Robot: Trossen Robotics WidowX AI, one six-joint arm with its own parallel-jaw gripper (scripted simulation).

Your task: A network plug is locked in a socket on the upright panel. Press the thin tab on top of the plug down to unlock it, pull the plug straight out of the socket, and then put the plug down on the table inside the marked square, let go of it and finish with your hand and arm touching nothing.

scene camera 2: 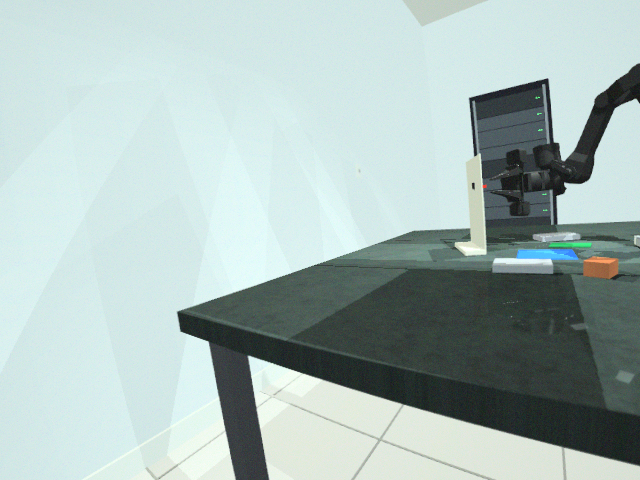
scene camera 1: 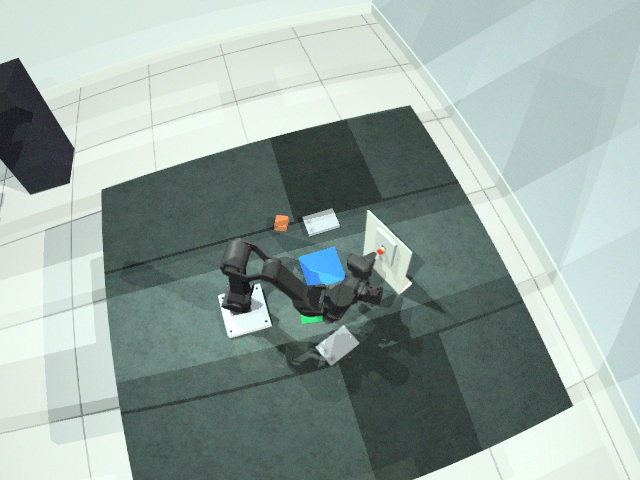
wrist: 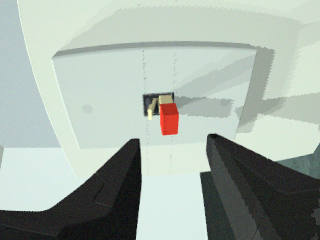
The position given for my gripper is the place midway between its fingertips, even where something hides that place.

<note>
In view: my gripper (scene camera 2: 490, 185), a red plug (wrist: 169, 117), a grey slab (scene camera 1: 341, 342), a grey slab (scene camera 2: 501, 265), a white upright panel (scene camera 1: 391, 265) and a blue marked square (scene camera 1: 324, 266).
My gripper shows as well in scene camera 1 (scene camera 1: 374, 255) and in the wrist view (wrist: 173, 145). The white upright panel is seen too in scene camera 2 (scene camera 2: 477, 246) and in the wrist view (wrist: 241, 76).
</note>
